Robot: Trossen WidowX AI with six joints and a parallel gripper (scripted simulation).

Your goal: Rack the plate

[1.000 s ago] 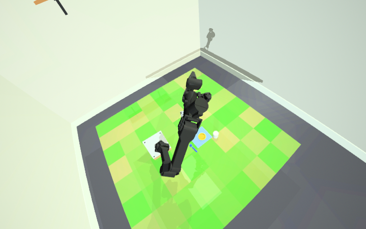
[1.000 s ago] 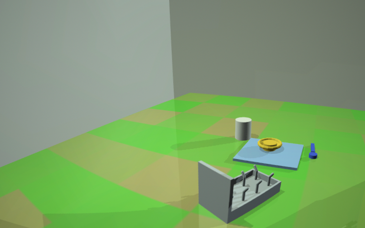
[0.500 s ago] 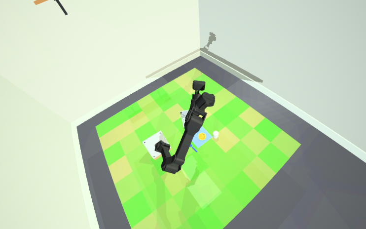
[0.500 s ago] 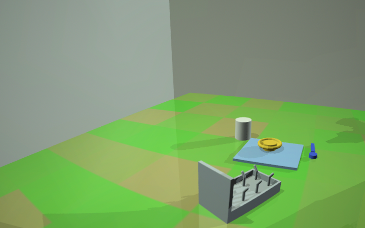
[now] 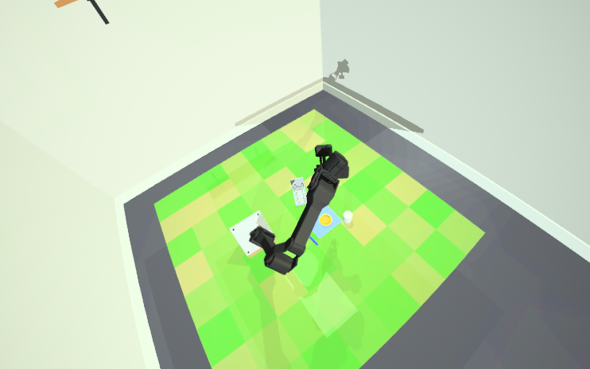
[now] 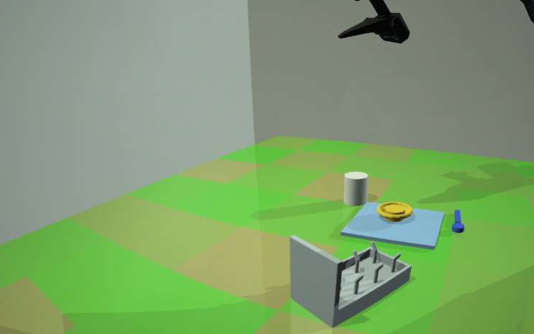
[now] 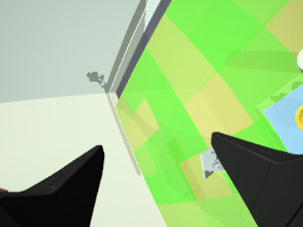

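My gripper tip is 30 cm above the yellow plate, 8 cm to the left of it and 8 cm past it. Also, from my gripper tip: grey dish rack 30 cm below, 13 cm to the left, 9 cm behind; then white cylinder cup 30 cm below, 14 cm to the right, 1 cm ahead; then light blue mat 32 cm below, 9 cm behind, 6 cm to the right.
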